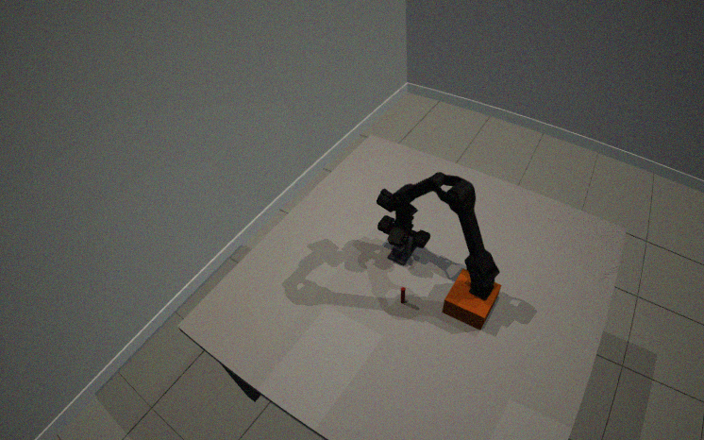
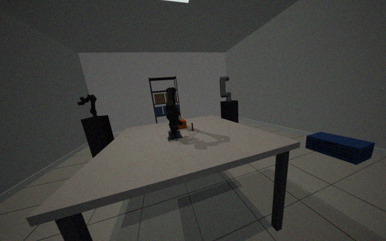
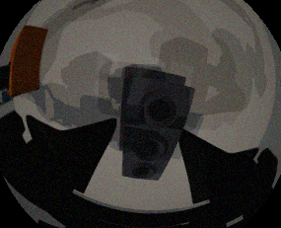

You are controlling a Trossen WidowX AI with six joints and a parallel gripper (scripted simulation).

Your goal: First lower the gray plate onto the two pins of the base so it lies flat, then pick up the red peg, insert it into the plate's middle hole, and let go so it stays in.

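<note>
My gripper tip is 20 mm above the dark base. Round my gripper tip: red peg (120 mm behind, 190 mm to the left, 20 mm above); gray plate (20 mm above).
</note>
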